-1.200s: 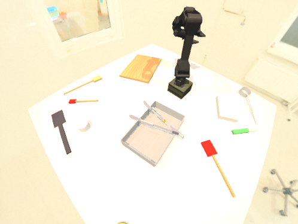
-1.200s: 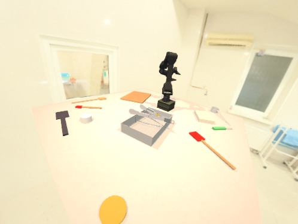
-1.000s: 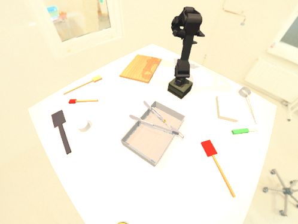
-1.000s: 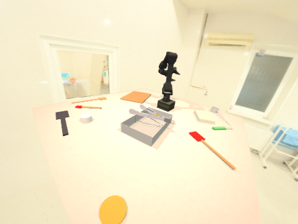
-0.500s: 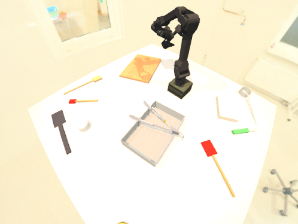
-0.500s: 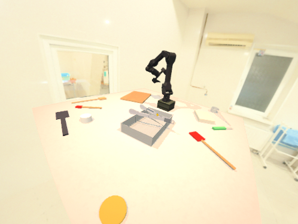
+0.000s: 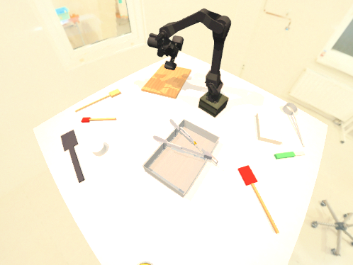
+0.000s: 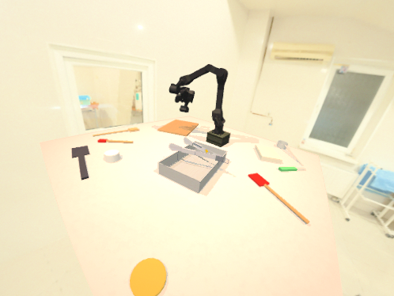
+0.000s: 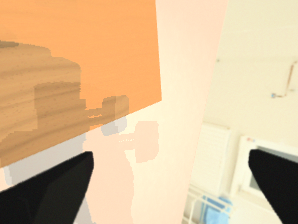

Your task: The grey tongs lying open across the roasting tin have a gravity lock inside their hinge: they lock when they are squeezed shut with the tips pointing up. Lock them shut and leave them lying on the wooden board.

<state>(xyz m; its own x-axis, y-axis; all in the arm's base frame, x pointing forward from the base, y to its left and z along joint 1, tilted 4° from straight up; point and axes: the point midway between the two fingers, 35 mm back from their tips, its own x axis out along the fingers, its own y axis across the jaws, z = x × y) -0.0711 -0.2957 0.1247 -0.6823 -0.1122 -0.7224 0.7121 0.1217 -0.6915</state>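
Now: gripper tip 40 cm short of the yellow piece, 36 cm to the right of it and 11 cm above it. Round my gripper tip: wooden board: 8 cm to the right, 18 cm below; then white block: 5 cm ahead, 64 cm to the left, 17 cm below; then roasting tin: 46 cm ahead, 34 cm to the left, 15 cm below.
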